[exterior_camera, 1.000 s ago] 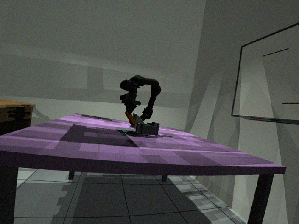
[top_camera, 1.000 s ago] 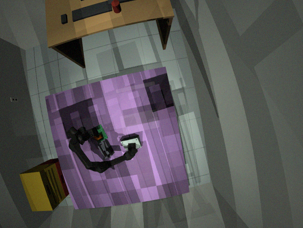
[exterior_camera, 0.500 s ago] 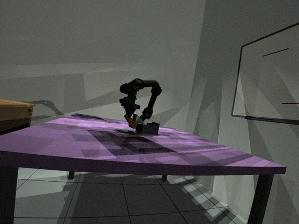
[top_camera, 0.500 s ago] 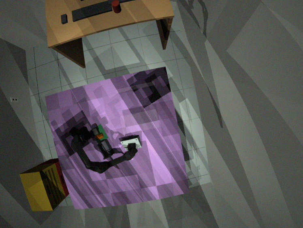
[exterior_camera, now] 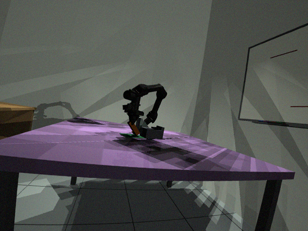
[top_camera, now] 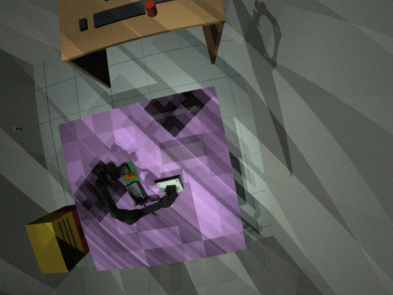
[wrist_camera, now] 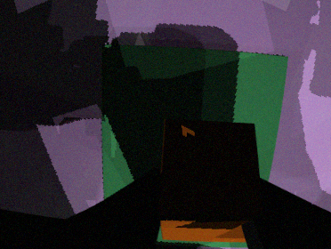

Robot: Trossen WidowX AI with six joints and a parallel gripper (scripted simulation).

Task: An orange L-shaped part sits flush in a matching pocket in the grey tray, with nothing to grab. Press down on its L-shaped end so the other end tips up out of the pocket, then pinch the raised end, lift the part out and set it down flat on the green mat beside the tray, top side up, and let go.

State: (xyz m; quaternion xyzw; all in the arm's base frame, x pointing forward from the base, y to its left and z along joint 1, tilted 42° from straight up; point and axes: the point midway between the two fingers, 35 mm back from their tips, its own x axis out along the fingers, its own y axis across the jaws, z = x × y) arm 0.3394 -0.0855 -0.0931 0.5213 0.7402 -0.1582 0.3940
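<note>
Now: gripper tip 3 cm past the orange L-shaped part, 3 cm above it and 2 cm to the right of it. Round my gripper tip: green mat (9 cm below, 2 cm to the left, 1 cm behind).
</note>
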